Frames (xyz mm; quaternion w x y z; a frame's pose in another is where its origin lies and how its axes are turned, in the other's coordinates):
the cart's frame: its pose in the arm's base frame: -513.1 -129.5 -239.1 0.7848 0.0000 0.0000 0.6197
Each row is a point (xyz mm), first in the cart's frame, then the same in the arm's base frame.
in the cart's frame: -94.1 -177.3 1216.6
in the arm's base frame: -362.5 -262.2 977.5
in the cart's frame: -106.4 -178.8 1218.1
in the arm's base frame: -363.8 -274.5 979.0
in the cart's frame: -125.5 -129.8 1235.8
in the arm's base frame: -415.9 -281.7 996.7
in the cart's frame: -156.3 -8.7 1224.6
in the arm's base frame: -540.9 -283.6 985.5
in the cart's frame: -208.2 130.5 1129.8
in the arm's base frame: -688.3 -301.8 890.7
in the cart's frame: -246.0 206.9 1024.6
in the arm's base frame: -771.4 -320.8 785.5
